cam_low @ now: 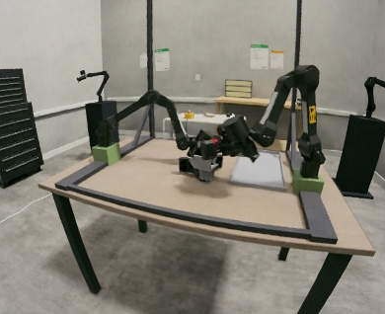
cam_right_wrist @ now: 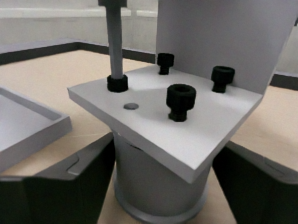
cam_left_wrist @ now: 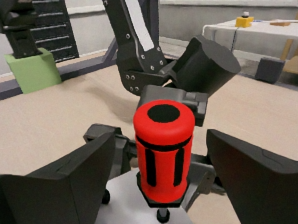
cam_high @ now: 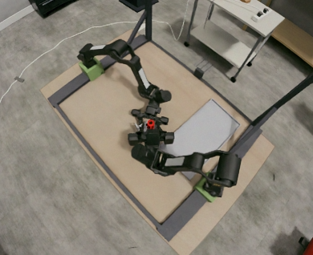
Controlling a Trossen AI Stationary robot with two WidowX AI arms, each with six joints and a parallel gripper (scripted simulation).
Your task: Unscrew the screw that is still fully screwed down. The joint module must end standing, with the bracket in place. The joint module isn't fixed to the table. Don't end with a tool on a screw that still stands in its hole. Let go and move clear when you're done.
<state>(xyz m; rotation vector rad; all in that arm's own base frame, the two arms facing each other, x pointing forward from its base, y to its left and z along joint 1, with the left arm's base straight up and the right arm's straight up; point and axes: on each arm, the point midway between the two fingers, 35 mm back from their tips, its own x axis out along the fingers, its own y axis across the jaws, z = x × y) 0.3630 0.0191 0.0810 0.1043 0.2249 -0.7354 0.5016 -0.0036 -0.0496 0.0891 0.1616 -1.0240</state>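
Observation:
Now: left hand 1 cm past the red screwdriver, 1 cm to the left of it and 2 cm above it. Round my left hand: black screw 2 cm behind, 5 cm to the right, 8 cm below; then grey joint module 4 cm to the right, 12 cm below; then light grey bracket 4 cm to the right, 7 cm below.
Right now my right hand is 2 cm to the right of the grey joint module, 2 cm short of it and 1 cm above it. Also, from my right hand: black screw: 3 cm above; then red screwdriver: 9 cm above, 4 cm to the left, 1 cm ahead; then light grey bracket: 4 cm above, 2 cm ahead, 1 cm to the left.

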